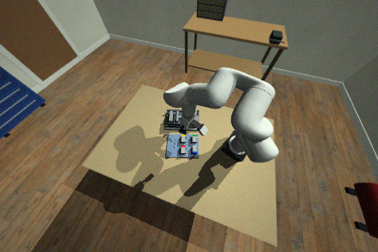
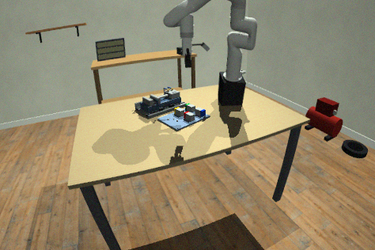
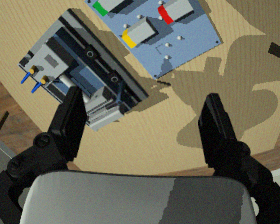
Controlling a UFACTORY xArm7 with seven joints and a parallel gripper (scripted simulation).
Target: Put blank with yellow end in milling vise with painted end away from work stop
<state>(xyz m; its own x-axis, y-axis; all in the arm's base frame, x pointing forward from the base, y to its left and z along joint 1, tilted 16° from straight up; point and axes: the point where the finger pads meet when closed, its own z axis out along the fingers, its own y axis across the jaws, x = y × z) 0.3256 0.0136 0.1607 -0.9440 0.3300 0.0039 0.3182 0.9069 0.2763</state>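
Now: hand 50 mm short of the yellow-ended blank, 30 mm to the left of it and 290 mm above it. Round my hand: blue-ended blank: 60 mm behind, 20 mm to the left, 290 mm below; then red-ended blank: 20 mm ahead, 60 mm to the left, 290 mm below; then green-ended blank: 30 mm behind, 60 mm to the right, 290 mm below.
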